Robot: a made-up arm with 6 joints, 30 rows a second.
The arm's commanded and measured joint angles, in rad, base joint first. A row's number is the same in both.
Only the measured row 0 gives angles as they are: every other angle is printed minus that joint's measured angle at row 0.
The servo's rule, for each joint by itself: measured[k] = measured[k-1] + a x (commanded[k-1-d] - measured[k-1]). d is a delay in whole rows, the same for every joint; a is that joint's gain. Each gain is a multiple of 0.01, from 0.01 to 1. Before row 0 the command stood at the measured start. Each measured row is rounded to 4 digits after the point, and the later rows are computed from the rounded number. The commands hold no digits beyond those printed.
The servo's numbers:
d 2
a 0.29 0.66 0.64 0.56 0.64 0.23
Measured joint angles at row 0:
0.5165, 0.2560, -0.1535, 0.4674, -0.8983, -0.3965
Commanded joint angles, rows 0 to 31:
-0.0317, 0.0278, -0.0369, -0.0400, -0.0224, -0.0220
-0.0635, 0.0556, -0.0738, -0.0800, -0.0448, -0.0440
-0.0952, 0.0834, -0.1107, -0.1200, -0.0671, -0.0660
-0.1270, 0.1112, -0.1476, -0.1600, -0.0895, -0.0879
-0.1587, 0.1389, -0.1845, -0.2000, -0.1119, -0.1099
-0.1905, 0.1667, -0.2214, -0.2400, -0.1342, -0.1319
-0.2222, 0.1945, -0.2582, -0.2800, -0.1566, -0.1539
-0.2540, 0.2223, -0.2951, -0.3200, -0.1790, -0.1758
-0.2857, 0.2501, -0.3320, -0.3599, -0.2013, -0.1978
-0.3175, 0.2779, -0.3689, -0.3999, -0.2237, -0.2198
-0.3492, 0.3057, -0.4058, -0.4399, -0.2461, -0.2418
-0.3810, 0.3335, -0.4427, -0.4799, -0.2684, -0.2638
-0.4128, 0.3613, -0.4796, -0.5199, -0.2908, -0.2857
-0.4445, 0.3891, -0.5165, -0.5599, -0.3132, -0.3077
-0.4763, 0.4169, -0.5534, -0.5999, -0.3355, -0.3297
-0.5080, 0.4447, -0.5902, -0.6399, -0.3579, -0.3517
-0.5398, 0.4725, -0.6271, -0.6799, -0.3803, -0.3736
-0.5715, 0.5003, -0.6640, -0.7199, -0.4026, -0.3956
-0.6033, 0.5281, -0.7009, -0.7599, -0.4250, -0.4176
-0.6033, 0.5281, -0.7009, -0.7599, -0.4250, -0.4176
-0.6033, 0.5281, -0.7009, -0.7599, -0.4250, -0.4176
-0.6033, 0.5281, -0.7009, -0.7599, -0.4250, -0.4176
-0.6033, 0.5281, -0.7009, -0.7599, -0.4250, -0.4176
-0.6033, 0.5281, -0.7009, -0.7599, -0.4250, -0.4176
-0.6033, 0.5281, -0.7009, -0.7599, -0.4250, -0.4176
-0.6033, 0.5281, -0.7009, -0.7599, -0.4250, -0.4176
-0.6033, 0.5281, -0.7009, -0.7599, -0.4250, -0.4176
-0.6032, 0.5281, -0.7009, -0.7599, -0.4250, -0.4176
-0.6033, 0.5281, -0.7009, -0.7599, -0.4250, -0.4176
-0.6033, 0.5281, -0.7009, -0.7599, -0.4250, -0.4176
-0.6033, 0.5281, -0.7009, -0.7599, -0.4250, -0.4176
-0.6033, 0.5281, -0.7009, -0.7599, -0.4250, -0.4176
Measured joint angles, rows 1 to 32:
0.0000, 0.0000, 0.0000, 0.0000, 0.0000, 0.0000
0.0000, 0.0000, 0.0000, 0.0000, 0.0000, 0.0000
-0.0092, 0.0183, -0.0236, -0.0224, -0.0143, -0.0051
-0.0249, 0.0429, -0.0557, -0.0547, -0.0338, -0.0140
-0.0453, 0.0696, -0.0909, -0.0913, -0.0551, -0.0260
-0.0690, 0.0971, -0.1272, -0.1298, -0.0771, -0.0402
-0.0950, 0.1247, -0.1639, -0.1691, -0.0994, -0.0562
-0.1227, 0.1524, -0.2007, -0.2088, -0.1217, -0.0736
-0.1516, 0.1802, -0.2375, -0.2487, -0.1440, -0.0921
-0.1813, 0.2080, -0.2744, -0.2886, -0.1664, -0.1114
-0.2116, 0.2358, -0.3113, -0.3285, -0.1887, -0.1313
-0.2423, 0.2636, -0.3482, -0.3685, -0.2111, -0.1517
-0.2733, 0.2914, -0.3851, -0.4085, -0.2335, -0.1724
-0.3045, 0.3192, -0.4220, -0.4485, -0.2558, -0.1934
-0.3359, 0.3470, -0.4589, -0.4885, -0.2782, -0.2146
-0.3674, 0.3748, -0.4958, -0.5285, -0.3006, -0.2360
-0.3990, 0.4026, -0.5327, -0.5685, -0.3229, -0.2576
-0.4306, 0.4304, -0.5695, -0.6085, -0.3453, -0.2792
-0.4623, 0.4582, -0.6064, -0.6485, -0.3677, -0.3009
-0.4940, 0.4860, -0.6433, -0.6885, -0.3900, -0.3227
-0.5257, 0.5138, -0.6802, -0.7285, -0.4124, -0.3445
-0.5482, 0.5232, -0.6934, -0.7461, -0.4205, -0.3613
-0.5642, 0.5264, -0.6982, -0.7538, -0.4234, -0.3742
-0.5755, 0.5275, -0.6999, -0.7572, -0.4244, -0.3842
-0.5836, 0.5279, -0.7005, -0.7587, -0.4248, -0.3919
-0.5893, 0.5280, -0.7008, -0.7594, -0.4249, -0.3978
-0.5934, 0.5281, -0.7009, -0.7597, -0.4250, -0.4024
-0.5963, 0.5281, -0.7009, -0.7598, -0.4250, -0.4059
-0.5983, 0.5281, -0.7009, -0.7599, -0.4250, -0.4086
-0.5997, 0.5281, -0.7009, -0.7599, -0.4250, -0.4107
-0.6007, 0.5281, -0.7009, -0.7599, -0.4250, -0.4123
-0.6015, 0.5281, -0.7009, -0.7599, -0.4250, -0.4135

